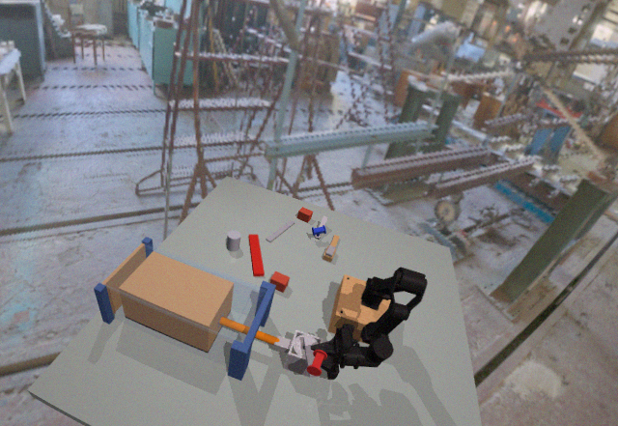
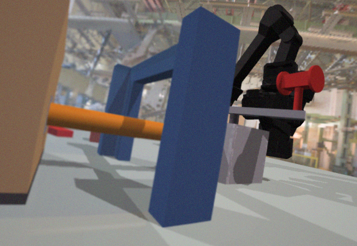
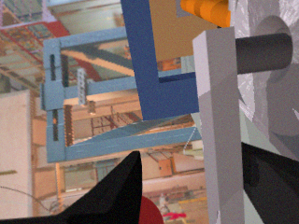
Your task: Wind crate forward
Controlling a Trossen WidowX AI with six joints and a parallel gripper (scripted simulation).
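The winch handle with red knob lies 10 mm to the left of my gripper tip, 10 mm below it and 10 mm behind it. Also, from my gripper tip: grey winch 100 mm below, 60 mm to the right; then blue steel frame 170 mm ahead, 40 mm to the right, 30 mm below; then red bar 420 mm to the right, 330 mm ahead, 130 mm below.
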